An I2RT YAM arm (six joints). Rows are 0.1 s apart.
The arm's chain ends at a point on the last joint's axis. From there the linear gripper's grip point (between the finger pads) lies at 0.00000 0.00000 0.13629 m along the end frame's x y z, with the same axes.
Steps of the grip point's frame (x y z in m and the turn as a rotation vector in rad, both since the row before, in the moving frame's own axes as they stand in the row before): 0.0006 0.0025 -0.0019 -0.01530 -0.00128 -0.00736; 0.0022 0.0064 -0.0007 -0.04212 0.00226 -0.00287; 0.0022 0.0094 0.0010 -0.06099 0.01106 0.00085; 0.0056 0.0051 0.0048 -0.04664 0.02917 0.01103; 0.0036 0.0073 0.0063 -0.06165 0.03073 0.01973
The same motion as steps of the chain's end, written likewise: 0.0008 0.0004 -0.0019 -0.01530 -0.00128 -0.00736; 0.0019 0.0007 -0.0006 -0.04212 0.00226 -0.00287; 0.0007 0.0011 0.0013 -0.06099 0.01106 0.00085; 0.0017 -0.0013 0.0050 -0.04664 0.02917 0.01103; -0.0005 -0.0011 0.0066 -0.06165 0.03073 0.01973
